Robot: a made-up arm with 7 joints.
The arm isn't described. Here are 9 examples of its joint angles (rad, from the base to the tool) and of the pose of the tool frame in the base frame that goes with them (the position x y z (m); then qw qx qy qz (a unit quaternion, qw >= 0)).
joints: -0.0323 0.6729 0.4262 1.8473 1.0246 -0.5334 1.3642
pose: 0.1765 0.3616 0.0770 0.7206 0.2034 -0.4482 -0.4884
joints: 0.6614 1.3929 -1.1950 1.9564 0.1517 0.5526 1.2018
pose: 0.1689 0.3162 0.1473 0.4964 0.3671 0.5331 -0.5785
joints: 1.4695 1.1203 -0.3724 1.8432 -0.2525 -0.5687 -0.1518
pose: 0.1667 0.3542 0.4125 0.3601 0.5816 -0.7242 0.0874
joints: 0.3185 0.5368 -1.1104 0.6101 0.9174 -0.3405 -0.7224
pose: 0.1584 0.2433 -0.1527 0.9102 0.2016 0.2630 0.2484
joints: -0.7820 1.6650 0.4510 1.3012 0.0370 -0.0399 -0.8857
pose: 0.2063 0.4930 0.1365 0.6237 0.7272 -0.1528 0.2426
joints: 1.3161 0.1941 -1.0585 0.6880 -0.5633 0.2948 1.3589
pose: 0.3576 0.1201 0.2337 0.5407 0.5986 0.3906 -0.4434
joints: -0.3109 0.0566 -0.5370 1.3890 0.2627 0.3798 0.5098
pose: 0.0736 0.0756 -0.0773 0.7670 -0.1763 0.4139 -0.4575
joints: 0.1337 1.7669 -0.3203 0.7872 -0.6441 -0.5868 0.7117
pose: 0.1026 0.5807 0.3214 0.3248 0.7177 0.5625 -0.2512
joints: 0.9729 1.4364 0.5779 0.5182 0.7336 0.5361 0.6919
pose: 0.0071 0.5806 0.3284 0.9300 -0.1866 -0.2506 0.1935
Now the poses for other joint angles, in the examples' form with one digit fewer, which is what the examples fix.
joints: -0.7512 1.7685 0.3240 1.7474 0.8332 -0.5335 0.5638
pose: 0.188 0.418 0.136 0.765 0.350 0.016 -0.540
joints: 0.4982 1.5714 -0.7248 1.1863 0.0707 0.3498 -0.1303
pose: 0.171 0.496 0.173 0.638 0.679 0.285 0.223
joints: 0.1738 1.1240 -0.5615 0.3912 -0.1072 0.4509 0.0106
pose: 0.106 0.520 0.006 0.479 0.537 0.654 0.234
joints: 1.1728 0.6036 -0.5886 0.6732 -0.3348 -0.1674 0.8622
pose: 0.328 0.350 0.200 0.786 0.527 0.141 -0.291
